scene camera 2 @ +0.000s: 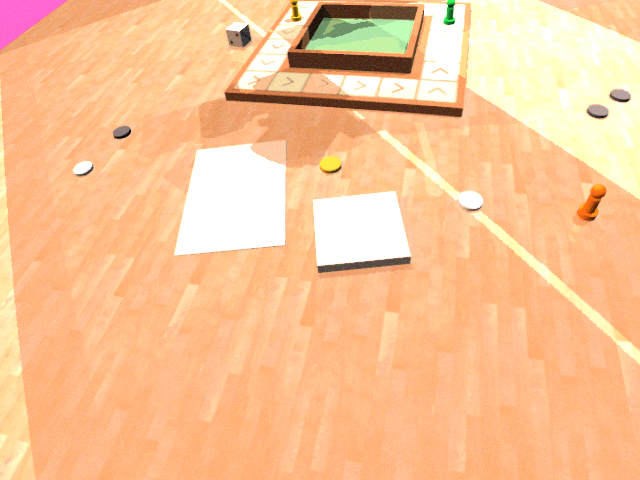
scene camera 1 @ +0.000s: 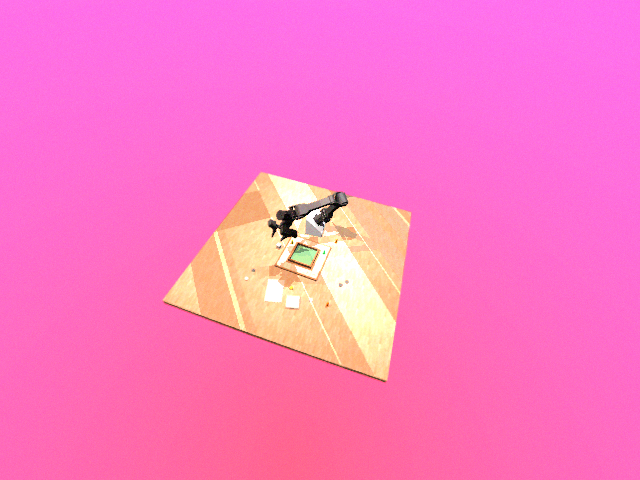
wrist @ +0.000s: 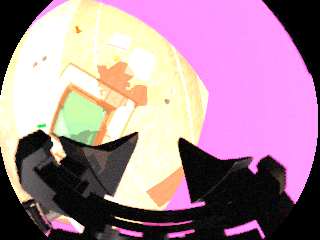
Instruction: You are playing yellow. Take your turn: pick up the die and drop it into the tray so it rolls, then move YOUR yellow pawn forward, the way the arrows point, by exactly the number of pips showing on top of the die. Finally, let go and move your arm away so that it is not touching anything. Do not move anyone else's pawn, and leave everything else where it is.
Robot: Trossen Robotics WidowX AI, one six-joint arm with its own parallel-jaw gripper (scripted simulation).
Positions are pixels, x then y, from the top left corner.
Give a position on a green tray floor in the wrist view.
80,119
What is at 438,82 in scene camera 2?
An arrow square.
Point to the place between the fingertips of my gripper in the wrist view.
158,137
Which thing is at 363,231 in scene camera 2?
A white block.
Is my gripper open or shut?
Open.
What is my gripper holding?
Nothing.
